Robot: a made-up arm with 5 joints.
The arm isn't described. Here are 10 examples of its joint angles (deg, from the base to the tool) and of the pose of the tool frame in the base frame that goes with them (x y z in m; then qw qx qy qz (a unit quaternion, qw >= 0)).
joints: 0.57 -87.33 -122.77 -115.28 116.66
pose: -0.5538 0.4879 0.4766 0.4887 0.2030 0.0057 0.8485
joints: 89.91 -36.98 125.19 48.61 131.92
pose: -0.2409 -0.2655 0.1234 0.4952 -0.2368 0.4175 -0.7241
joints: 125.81 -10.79 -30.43 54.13 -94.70
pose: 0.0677 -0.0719 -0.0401 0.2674 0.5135 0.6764 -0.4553
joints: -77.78 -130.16 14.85 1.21 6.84
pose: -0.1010 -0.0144 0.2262 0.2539 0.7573 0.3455 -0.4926
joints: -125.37 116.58 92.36 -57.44 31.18
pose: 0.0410 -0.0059 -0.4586 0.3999 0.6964 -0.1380 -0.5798
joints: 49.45 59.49 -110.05 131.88 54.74
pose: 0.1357 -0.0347 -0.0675 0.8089 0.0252 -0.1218 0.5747
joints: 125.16 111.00 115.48 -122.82 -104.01
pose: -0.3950 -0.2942 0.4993 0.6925 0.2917 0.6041 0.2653
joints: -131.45 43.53 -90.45 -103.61 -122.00
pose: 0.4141 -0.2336 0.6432 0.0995 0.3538 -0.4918 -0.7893
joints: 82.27 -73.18 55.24 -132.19 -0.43
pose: -0.4579 -0.3497 0.5970 0.5136 -0.6284 -0.5816 0.0555
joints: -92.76 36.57 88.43 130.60 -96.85
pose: 0.0746 0.2254 0.0851 0.8279 0.2120 0.3751 -0.3591
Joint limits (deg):
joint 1: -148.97..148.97
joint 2: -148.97..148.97
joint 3: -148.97..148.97
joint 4: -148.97..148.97
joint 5: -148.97..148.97
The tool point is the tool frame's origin. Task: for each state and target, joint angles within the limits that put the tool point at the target. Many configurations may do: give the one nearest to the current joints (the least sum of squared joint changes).
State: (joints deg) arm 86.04 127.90 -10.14 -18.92 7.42
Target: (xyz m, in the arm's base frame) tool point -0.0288 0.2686 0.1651
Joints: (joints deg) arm 83.41 148.97 22.62 -39.20 -26.17
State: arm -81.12 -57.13 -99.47 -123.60 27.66
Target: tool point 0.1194 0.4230 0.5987
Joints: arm -101.64 -35.52 -125.94 -148.97 8.54
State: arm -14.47 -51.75 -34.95 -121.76 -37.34
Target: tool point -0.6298 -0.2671 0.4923
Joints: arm 12.17 -56.56 -45.03 -117.88 -33.89
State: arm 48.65 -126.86 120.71 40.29 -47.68
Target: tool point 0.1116 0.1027 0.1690
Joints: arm 14.84 -97.80 143.53 -2.27 -25.51
